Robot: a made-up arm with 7 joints. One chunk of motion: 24 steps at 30 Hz.
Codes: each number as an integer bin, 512 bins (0 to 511) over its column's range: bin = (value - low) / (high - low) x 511, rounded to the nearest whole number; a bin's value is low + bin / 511 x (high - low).
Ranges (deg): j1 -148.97..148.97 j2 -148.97..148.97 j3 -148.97..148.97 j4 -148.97..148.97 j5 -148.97..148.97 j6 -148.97..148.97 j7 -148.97..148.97
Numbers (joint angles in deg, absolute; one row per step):
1: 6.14 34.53 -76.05 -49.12 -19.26 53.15 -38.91
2: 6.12 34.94 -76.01 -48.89 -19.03 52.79 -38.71
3: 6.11 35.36 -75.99 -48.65 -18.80 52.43 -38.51
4: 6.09 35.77 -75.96 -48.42 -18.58 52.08 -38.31
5: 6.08 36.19 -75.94 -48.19 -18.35 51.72 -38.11
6: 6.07 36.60 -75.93 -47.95 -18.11 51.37 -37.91
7: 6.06 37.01 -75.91 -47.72 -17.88 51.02 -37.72
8: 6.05 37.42 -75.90 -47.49 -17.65 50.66 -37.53
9: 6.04 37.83 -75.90 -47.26 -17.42 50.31 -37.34
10: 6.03 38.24 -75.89 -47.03 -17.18 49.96 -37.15
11: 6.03 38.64 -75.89 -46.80 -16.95 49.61 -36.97
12: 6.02 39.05 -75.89 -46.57 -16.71 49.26 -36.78
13: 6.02 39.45 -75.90 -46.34 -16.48 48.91 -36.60
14: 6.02 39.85 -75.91 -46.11 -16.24 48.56 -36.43
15: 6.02 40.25 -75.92 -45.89 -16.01 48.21 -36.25
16: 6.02 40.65 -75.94 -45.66 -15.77 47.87 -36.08
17: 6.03 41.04 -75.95 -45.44 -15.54 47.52 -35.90
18: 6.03 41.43 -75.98 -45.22 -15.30 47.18 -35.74
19: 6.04 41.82 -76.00 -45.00 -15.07 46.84 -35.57
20: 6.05 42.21 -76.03 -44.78 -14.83 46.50 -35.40
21: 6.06 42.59 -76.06 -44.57 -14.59 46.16 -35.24
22: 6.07 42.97 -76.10 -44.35 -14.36 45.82 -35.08
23: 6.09 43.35 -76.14 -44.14 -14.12 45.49 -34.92
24: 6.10 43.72 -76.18 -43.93 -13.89 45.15 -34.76
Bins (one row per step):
1: 266 315 125 171 222 347 189
2: 266 315 125 172 223 346 189
3: 266 316 125 172 223 345 189
4: 266 317 125 172 224 345 190
5: 266 318 125 173 224 344 190
6: 266 318 125 173 224 344 190
7: 266 319 125 174 225 343 191
8: 266 320 125 174 225 342 191
9: 266 320 125 174 226 342 191
10: 266 321 125 175 226 341 192
11: 266 322 125 175 226 341 192
12: 266 322 125 176 227 340 192
13: 266 323 125 176 227 339 193
14: 266 324 125 176 228 339 193
15: 266 325 125 177 228 338 193
16: 266 325 125 177 228 338 194
17: 266 326 125 178 229 337 194
18: 266 327 125 178 229 336 194
19: 266 327 125 178 230 336 194
20: 266 328 125 179 230 335 195
21: 266 329 125 179 230 335 195
22: 266 329 125 179 231 334 195
23: 266 330 125 180 231 334 196
24: 266 330 125 180 232 333 196

